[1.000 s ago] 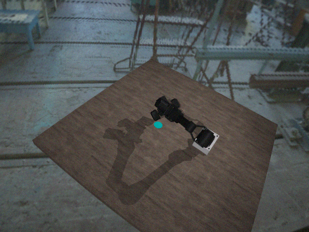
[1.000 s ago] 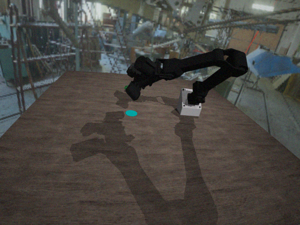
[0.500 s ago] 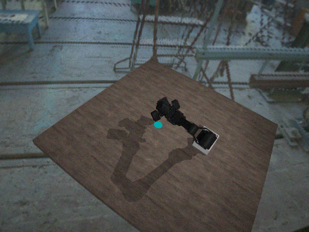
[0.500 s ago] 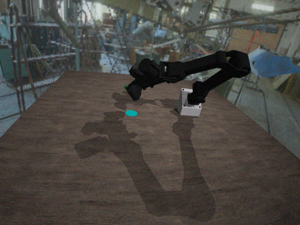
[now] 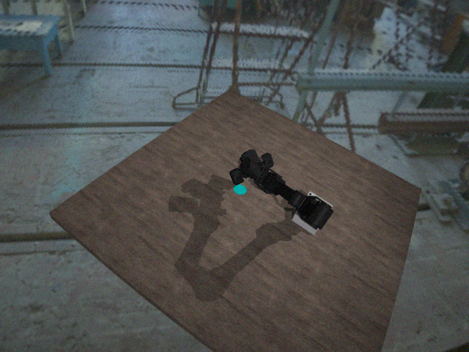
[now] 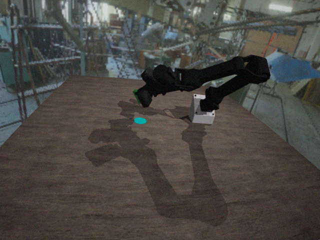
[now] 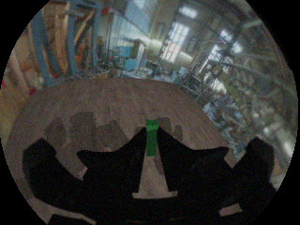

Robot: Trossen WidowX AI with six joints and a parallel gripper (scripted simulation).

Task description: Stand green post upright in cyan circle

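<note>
Right now the cyan circle is 3 cm behind my gripper tip, 3 cm to the left of it and 13 cm below it. The rest, counted from my gripper tip: green post (1 cm behind, 2 cm below).
</note>
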